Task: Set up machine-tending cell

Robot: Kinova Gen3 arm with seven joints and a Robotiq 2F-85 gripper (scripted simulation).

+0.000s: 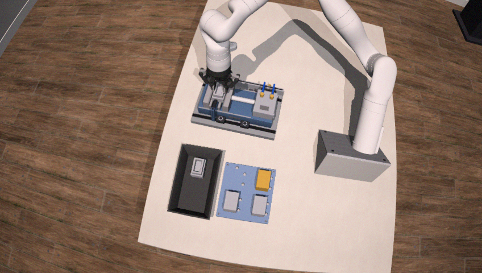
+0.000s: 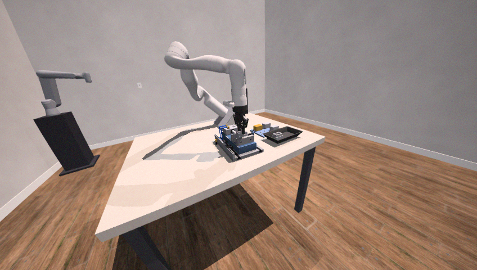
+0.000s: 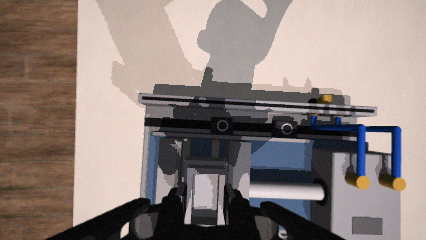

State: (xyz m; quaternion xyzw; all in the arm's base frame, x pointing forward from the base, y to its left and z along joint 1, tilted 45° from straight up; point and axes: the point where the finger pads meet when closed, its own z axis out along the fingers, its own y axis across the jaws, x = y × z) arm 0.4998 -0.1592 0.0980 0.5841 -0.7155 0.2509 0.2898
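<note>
My gripper is now 80 mm past the white rod, 20 mm to the right of it and 40 mm above it. From my hand the other things lie so: hose block (160 mm behind, 30 mm to the left, 40 mm below); blue vise (60 mm behind, 10 mm to the left, 80 mm below); brass blank (160 mm behind, 280 mm to the left, 100 mm below).
</note>
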